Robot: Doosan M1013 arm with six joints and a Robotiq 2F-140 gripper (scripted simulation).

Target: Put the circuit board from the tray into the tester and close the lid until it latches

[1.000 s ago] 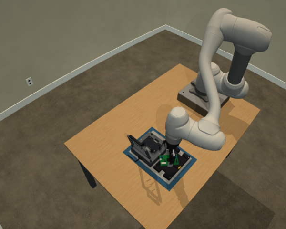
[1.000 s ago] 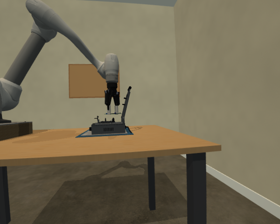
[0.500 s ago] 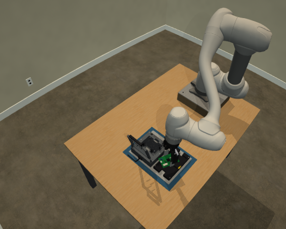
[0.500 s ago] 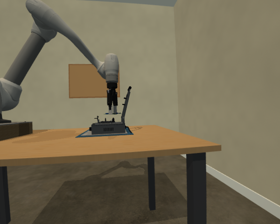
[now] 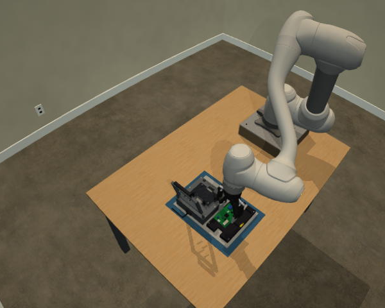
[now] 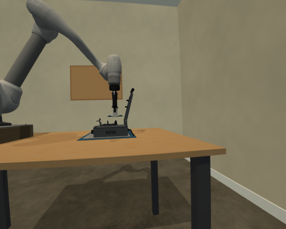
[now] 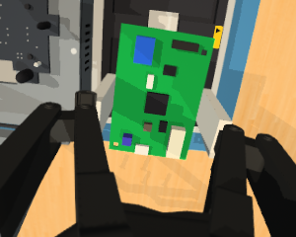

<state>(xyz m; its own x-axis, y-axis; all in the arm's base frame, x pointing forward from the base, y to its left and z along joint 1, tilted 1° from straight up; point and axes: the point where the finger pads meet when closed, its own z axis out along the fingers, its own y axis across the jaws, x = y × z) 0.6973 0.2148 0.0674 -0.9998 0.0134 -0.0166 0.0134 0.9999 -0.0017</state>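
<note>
Right now the green circuit board is 20 mm below my hand. Also, from my hand: tester: 130 mm to the right, 20 mm below; latch hook: 100 mm behind, 120 mm to the right, 50 mm below; tester lid: 90 mm ahead, 170 mm to the right, 50 mm above.
</note>
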